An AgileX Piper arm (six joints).
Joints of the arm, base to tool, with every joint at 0 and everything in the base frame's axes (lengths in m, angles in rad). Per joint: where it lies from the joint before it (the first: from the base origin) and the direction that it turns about. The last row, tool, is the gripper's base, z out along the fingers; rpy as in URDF.
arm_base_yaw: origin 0 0 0.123 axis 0 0 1
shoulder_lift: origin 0 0 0 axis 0 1 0
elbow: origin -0.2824 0 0.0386 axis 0 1 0
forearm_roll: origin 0.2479 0 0.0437 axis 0.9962 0 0.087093
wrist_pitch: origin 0 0 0 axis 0 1 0
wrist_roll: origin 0.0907 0 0.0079 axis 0.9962 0 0.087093
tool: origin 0 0 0 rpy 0 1.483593 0
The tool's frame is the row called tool.
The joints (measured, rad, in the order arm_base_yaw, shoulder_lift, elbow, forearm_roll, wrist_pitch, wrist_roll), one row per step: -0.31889 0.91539 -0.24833 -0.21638 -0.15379 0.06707; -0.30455 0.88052 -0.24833 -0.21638 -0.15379 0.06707; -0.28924 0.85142 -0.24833 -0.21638 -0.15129 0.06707; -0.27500 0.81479 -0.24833 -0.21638 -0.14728 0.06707; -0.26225 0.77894 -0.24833 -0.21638 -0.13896 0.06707; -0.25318 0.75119 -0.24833 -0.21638 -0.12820 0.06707; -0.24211 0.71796 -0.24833 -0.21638 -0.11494 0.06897; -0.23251 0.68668 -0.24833 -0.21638 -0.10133 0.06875; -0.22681 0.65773 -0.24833 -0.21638 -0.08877 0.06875; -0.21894 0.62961 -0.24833 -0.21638 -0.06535 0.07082; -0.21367 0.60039 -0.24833 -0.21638 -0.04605 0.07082; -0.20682 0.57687 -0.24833 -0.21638 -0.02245 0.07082; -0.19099 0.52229 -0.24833 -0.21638 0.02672 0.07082; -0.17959 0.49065 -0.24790 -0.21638 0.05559 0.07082; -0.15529 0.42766 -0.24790 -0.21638 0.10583 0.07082
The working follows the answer.
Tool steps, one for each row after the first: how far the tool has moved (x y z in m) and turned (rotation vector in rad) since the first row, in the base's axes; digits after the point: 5 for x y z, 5 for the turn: -0.00243 0.00321 0.00563 -0.01069 -0.03319 0.01434; -0.00459 0.00636 0.01003 -0.01869 -0.05862 0.02918; -0.00778 0.00950 0.01536 -0.02825 -0.08992 0.04265; -0.01131 0.01230 0.02007 -0.03644 -0.11642 0.05379; -0.01432 0.01425 0.02323 -0.04180 -0.13283 0.06077; -0.01805 0.01657 0.02686 -0.04614 -0.15265 0.06856; -0.02173 0.01856 0.03005 -0.05166 -0.16982 0.07551; -0.02532 0.01994 0.03288 -0.05666 -0.18576 0.07866; -0.02907 0.02139 0.03455 -0.05730 -0.19100 0.08118; -0.03298 0.02255 0.03660 -0.06092 -0.20078 0.08251; -0.03628 0.02365 0.03746 -0.06207 -0.20098 0.08457; -0.04392 0.02611 0.03963 -0.06525 -0.20700 0.09025; -0.04839 0.02767 0.04050 -0.06642 -0.20987 0.09560; -0.05721 0.03075 0.04272 -0.06928 -0.22366 0.10910
Tool pose at each row, in the base's axes (x y z in m, rotation vector in rad; rounded; the steps above come from the unrounded poses): 0.15572 -0.04826 0.21345 0.15156 2.00432 -0.26552; 0.15329 -0.04505 0.21908 0.13396 1.97006 -0.26294; 0.15113 -0.04191 0.22348 0.11689 1.94387 -0.25830; 0.14793 -0.03877 0.22881 0.10100 1.91152 -0.25535; 0.14441 -0.03597 0.23352 0.08786 1.88406 -0.25308; 0.14140 -0.03401 0.23668 0.07953 1.86699 -0.25189; 0.13767 -0.03169 0.24031 0.07146 1.84671 -0.24879; 0.13398 -0.02970 0.24350 0.06323 1.82883 -0.24766; 0.13040 -0.02832 0.24633 0.05892 1.81223 -0.24854; 0.12665 -0.02688 0.24800 0.05668 1.80695 -0.24695; 0.12274 -0.02572 0.25005 0.05429 1.79666 -0.24838; 0.11944 -0.02462 0.25091 0.05161 1.79627 -0.24817; 0.11179 -0.02215 0.25307 0.04487 1.78977 -0.24697; 0.10732 -0.02059 0.25395 0.03932 1.78672 -0.24443; 0.09851 -0.01752 0.25617 0.02617 1.77254 -0.23714

